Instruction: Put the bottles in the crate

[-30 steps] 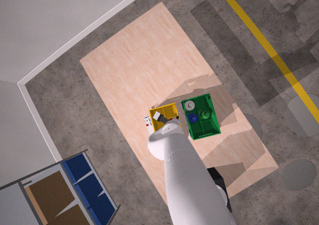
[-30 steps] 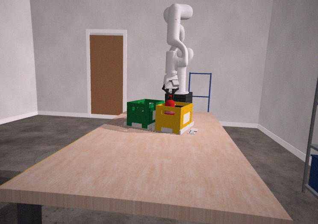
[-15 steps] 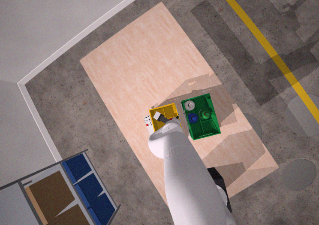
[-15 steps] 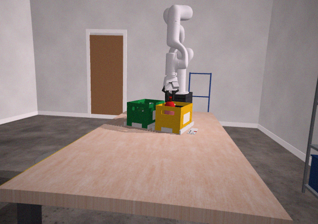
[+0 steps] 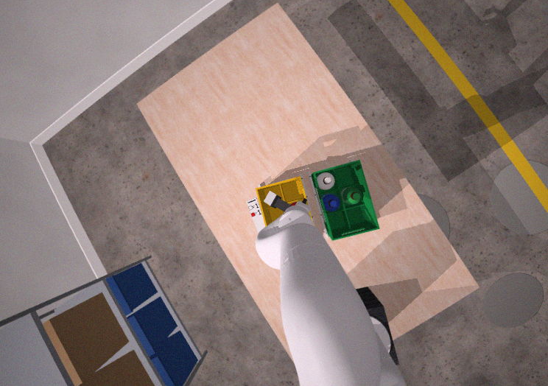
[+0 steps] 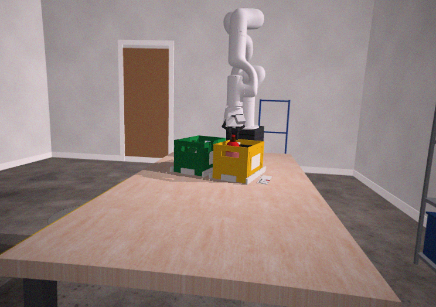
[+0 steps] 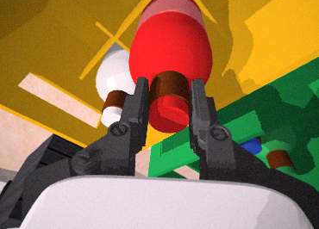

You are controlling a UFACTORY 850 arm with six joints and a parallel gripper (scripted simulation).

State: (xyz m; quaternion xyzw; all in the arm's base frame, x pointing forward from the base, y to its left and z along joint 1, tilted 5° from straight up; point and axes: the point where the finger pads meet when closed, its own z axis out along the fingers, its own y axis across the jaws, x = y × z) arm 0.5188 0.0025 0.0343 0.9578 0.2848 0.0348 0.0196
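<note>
My hand is 7 cm above the red-label bottle. The rest, counted from my hand: blue-label bottle (14 cm to the right, 12 cm below, 3 cm behind); then yellow crate (12 cm below, 4 cm to the left, 1 cm ahead); then green crate (19 cm to the right, 12 cm below, 4 cm behind).
</note>
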